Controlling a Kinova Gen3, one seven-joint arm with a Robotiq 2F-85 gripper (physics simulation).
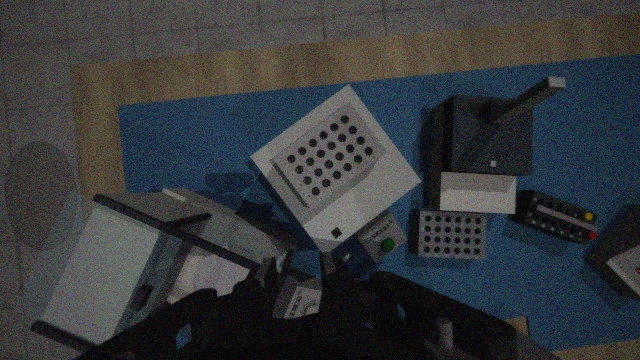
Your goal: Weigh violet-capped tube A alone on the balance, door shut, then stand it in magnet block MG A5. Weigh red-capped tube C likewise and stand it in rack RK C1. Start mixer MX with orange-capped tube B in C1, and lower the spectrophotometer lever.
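Places are measured from the arm's base along level axes (x ahead, y left, z up), in millimetres.
Pixels of known places: gripper, fingertip midpoint: [298, 269].
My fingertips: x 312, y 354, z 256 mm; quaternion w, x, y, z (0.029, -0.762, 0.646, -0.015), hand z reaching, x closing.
Observation:
Ahead of a thing's pixels: the offset from my fingertips to its top centre. "spot": to the spot under its first point. Level surfaces: height alone.
My gripper [298, 269] is partly open and empty at the lower middle, above a small pale labelled device. The balance {spot: dx -62, dy +218, dz -149 mm} [110, 270], with clear panels and dark edges, is at lower left; I cannot tell how its door stands. The white mixer {spot: dx +61, dy -108, dz -222 mm} [382, 187] sits turned at the centre; its block's holes look dark. The grey rack {dx -14, dy -274, dz -327 mm} [452, 234] stands right of the mixer. Further right, the black magnet block {dx +35, dy -476, dz -309 mm} [560, 218] has a yellow cap {dx +42, dy -508, dz -301 mm} [589, 216] and a red cap {dx +8, dy -518, dz -301 mm} [593, 235] at its right end. A dark instrument {dx +133, dy -306, dz -255 mm} [492, 140], seemingly the spectrophotometer, has its lever {dx +202, dy -304, dz -157 mm} [530, 97] slanting up. Violet and orange caps do not show.
A small grey device with a green knob {dx -34, dy -142, dz -282 mm} [387, 244] sits against the mixer's front corner. Another dark device with a pale panel {spot: dx -43, dy -601, dz -314 mm} [627, 265] is at the right edge. The blue mat {dz -357 mm} [170, 140] lies on a wooden table {dz -360 mm} [225, 67], with tiled floor beyond.

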